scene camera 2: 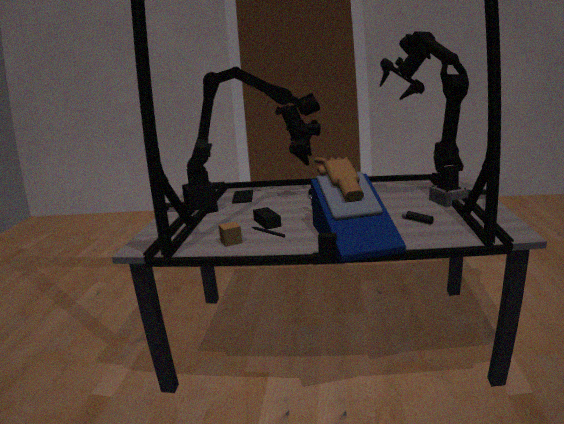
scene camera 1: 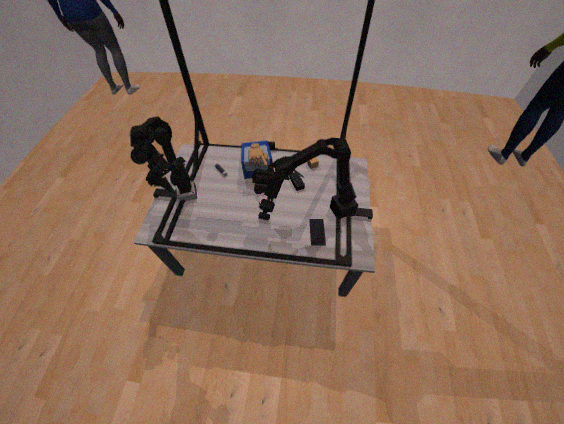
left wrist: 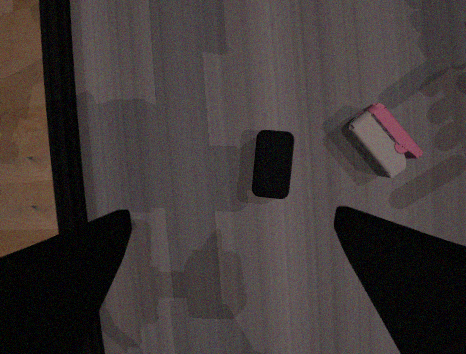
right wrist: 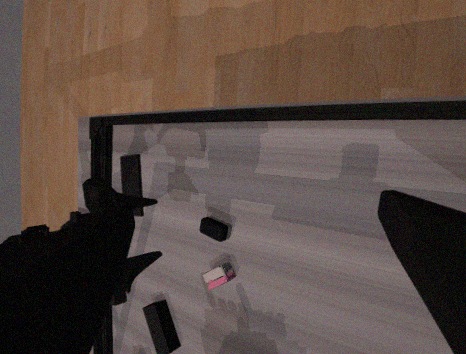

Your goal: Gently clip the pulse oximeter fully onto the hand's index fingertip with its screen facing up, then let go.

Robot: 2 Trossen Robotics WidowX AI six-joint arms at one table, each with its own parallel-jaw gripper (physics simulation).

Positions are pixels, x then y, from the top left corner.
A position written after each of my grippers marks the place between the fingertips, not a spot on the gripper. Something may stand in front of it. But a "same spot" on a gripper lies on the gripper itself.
my right gripper: scene camera 2; scene camera 1; right wrist 256,208; not seen in the left wrist view (out of frame)
same spot on my right gripper: [scene camera 1: 163,182] = [scene camera 2: 409,88]
